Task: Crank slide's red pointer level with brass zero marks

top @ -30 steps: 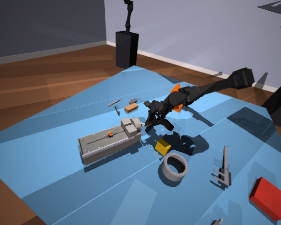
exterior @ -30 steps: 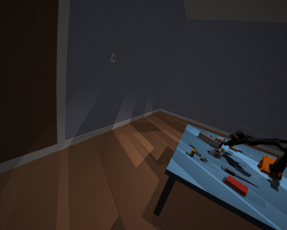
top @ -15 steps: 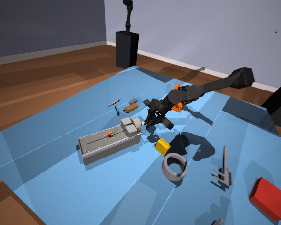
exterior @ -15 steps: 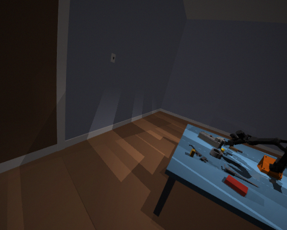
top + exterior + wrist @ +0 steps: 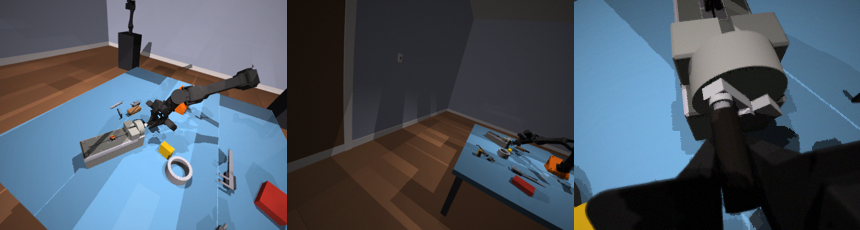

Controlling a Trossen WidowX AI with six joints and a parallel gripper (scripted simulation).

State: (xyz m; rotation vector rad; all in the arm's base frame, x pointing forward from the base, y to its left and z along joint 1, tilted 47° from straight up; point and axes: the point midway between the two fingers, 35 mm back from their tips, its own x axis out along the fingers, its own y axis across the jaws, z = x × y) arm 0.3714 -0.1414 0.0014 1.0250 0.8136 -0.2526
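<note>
The yellow block lies 120 mm to the left of my gripper tip, 60 mm below it and 30 mm ahead of it. From my gripper tip the other things lie so: dark crank handle 20 mm above, 10 mm to the left, 10 mm behind; red pointer 130 mm ahead, 110 mm to the right, 10 mm below; brown block 160 mm behind, 150 mm to the right, 80 mm below.
</note>
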